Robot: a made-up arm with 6 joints. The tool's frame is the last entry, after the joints. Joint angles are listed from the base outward.
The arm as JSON. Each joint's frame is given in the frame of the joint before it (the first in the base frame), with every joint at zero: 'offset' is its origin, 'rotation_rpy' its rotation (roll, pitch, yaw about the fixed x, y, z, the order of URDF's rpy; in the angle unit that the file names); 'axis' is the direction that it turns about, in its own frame. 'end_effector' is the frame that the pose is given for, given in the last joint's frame.
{
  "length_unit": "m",
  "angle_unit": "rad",
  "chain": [
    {
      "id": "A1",
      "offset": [
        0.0,
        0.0,
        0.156
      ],
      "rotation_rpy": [
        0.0,
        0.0,
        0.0
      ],
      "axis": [
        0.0,
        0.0,
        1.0
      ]
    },
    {
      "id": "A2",
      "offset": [
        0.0,
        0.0,
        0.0
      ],
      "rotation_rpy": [
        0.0,
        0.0,
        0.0
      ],
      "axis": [
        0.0,
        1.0,
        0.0
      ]
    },
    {
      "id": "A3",
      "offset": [
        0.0,
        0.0,
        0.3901
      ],
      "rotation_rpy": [
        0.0,
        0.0,
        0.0
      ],
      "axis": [
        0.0,
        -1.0,
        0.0
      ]
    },
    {
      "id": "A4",
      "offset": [
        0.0,
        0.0,
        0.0
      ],
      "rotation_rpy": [
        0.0,
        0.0,
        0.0
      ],
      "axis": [
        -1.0,
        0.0,
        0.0
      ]
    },
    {
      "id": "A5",
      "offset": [
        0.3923,
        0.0,
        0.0
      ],
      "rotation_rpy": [
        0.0,
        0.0,
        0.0
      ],
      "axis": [
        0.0,
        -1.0,
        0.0
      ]
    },
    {
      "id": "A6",
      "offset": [
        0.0,
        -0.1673,
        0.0
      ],
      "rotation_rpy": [
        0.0,
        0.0,
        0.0
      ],
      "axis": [
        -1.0,
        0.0,
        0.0
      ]
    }
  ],
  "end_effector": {
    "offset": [
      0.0,
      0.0,
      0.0
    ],
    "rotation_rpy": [
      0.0,
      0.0,
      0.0
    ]
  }
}
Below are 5 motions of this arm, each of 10 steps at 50 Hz.
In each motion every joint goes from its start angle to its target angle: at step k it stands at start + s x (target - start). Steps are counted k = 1, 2, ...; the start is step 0. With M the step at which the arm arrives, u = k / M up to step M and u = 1 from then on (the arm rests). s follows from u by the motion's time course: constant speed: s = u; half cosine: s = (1 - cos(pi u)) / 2; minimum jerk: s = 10 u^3 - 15 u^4 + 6 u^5.
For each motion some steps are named. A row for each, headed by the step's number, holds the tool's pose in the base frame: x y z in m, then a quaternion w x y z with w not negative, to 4 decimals.
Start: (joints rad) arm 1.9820 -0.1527 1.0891 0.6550 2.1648 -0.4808
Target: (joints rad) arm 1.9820 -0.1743 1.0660 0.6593 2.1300 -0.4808
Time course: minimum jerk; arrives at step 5
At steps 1, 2, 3, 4, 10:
1: 0.1334 0.0260 0.9457 0.3316 -0.5646 0.7397 -0.1551
2: 0.1341 0.0240 0.9454 0.3283 -0.5651 0.7401 -0.1585
3: 0.1352 0.0211 0.9449 0.3237 -0.5658 0.7405 -0.1631
4: 0.1359 0.0191 0.9446 0.3205 -0.5663 0.7408 -0.1665
10: 0.1361 0.0187 0.9445 0.3197 -0.5664 0.7409 -0.1672

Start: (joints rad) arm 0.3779 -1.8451 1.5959 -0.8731 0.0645 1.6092
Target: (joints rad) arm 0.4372 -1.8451 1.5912 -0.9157 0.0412 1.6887
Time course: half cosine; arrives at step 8
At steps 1, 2, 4, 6, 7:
1: -0.6921 -0.3921 0.0574 0.0799 -0.2559 0.8880 0.3736
2: -0.6900 -0.3960 0.0580 0.0774 -0.2577 0.8868 0.3757
4: -0.6827 -0.4088 0.0603 0.0693 -0.2636 0.8829 0.3824
6: -0.6752 -0.4214 0.0624 0.0612 -0.2693 0.8789 0.3890
7: -0.6729 -0.4252 0.0631 0.0587 -0.2711 0.8776 0.3910

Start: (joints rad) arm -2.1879 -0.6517 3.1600 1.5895 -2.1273 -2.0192
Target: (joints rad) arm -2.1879 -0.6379 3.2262 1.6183 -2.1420 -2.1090
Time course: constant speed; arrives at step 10
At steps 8, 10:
8: 0.2493 0.3393 0.0859 0.1764 0.0308 -0.8283 0.5309
10: 0.2473 0.3347 0.0846 0.1764 0.0351 -0.8203 0.5429

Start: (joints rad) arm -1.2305 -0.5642 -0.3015 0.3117 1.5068 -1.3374
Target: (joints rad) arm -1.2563 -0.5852 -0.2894 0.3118 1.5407 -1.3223
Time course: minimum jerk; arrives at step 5
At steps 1, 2, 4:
1: -0.0983 -0.2003 0.6375 0.7789 -0.0799 -0.6110 0.1168
2: -0.1006 -0.1967 0.6395 0.7768 -0.0893 -0.6120 0.1188
4: -0.1061 -0.1878 0.6442 0.7715 -0.1118 -0.6141 0.1236

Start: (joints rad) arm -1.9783 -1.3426 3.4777 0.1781 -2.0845 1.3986
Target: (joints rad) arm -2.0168 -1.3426 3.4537 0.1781 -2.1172 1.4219
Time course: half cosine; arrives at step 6
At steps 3, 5, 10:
3: -0.0204 0.3530 -0.1434 0.3944 0.6781 0.3479 0.5134
5: -0.0127 0.3569 -0.1441 0.3957 0.6815 0.3320 0.5185
10: -0.0116 0.3575 -0.1442 0.3959 0.6820 0.3295 0.5192

